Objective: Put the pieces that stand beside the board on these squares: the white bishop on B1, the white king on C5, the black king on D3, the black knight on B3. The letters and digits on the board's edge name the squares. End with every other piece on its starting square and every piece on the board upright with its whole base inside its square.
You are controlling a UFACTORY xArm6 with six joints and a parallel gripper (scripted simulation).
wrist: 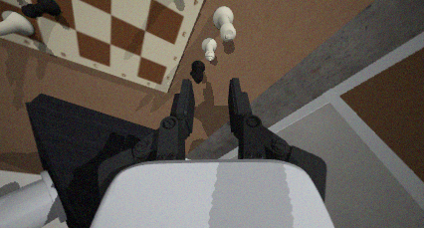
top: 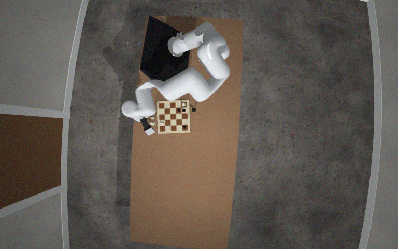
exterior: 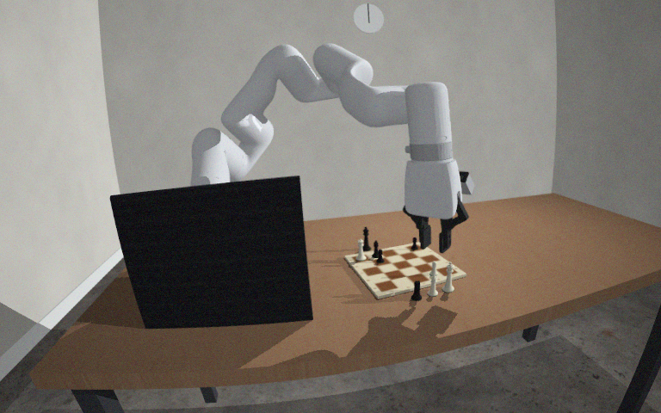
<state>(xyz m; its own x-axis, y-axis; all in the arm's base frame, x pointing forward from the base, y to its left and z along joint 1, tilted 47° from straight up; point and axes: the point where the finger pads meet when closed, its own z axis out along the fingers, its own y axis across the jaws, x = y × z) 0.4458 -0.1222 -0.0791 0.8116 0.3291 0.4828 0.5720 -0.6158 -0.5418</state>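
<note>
My gripper is now 40 mm short of the white king and 90 mm above it. From my hand the other things lie so: chessboard: 10 mm behind, 140 mm to the left, 120 mm below; black king: 60 mm behind, 270 mm to the left, 90 mm below; white pawn: 40 mm ahead, 70 mm to the left, 100 mm below.
</note>
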